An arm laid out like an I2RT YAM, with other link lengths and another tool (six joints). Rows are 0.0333 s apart.
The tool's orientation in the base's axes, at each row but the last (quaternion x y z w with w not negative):
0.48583, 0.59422, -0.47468, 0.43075
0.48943, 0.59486, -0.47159, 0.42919
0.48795, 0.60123, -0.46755, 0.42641
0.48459, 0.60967, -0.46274, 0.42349
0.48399, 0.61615, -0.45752, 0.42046
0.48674, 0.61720, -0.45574, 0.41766
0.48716, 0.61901, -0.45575, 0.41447
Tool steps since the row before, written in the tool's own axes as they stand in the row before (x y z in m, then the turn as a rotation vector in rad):
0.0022, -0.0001, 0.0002, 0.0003, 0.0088, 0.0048
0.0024, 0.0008, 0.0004, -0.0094, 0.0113, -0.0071
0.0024, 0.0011, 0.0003, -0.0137, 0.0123, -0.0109
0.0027, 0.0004, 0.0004, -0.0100, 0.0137, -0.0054
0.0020, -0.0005, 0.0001, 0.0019, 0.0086, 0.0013
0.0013, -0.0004, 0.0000, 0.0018, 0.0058, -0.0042
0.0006, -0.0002, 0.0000, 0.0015, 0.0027, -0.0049
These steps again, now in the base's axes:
-0.0004, 0.0002, -0.0022, 0.0089, -0.0040, -0.0024
0.0004, 0.0001, -0.0025, 0.0122, 0.0062, 0.0089
0.0007, 0.0003, -0.0025, 0.0137, 0.0092, 0.0136
0.0000, 0.0002, -0.0028, 0.0148, 0.0047, 0.0087
-0.0008, 0.0003, -0.0019, 0.0082, 0.0001, -0.0035
-0.0006, 0.0002, -0.0012, 0.0051, 0.0051, -0.0016
-0.0003, 0.0001, -0.0005, 0.0020, 0.0054, -0.0007

